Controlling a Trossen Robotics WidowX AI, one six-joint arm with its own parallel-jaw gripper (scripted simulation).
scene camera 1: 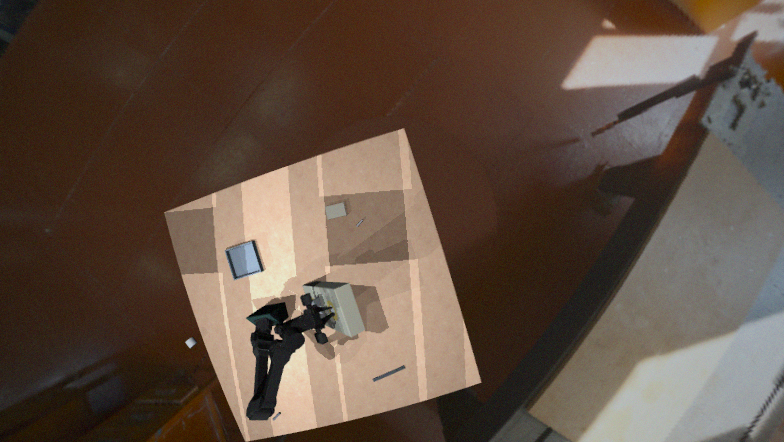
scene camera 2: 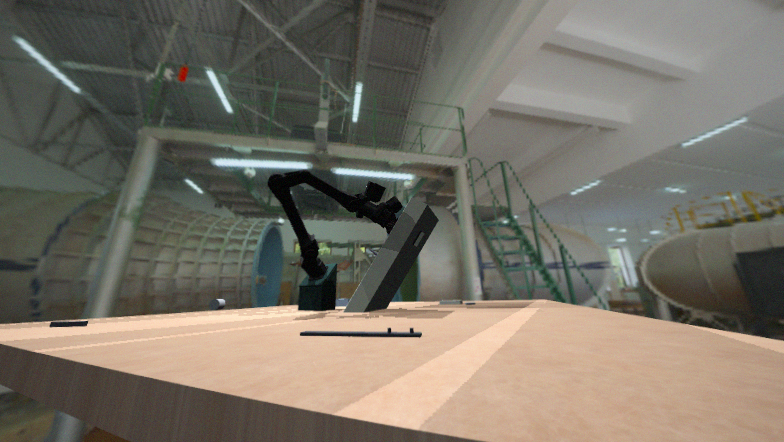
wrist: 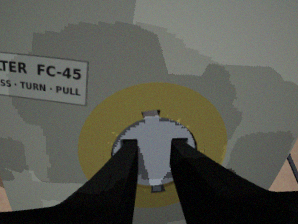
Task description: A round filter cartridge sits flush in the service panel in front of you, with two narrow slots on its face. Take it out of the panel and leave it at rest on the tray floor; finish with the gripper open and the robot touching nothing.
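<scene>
A round grey filter cartridge point(wrist: 154, 134) is visible to me, and so is a grey service panel point(wrist: 80, 80). Scene camera 2 misses the cartridge, hidden by the grey service panel. As for my gripper point(scene camera 1: 334, 309), I find it also in scene camera 2 point(scene camera 2: 407, 231) and in the wrist view point(wrist: 152, 143).
</scene>
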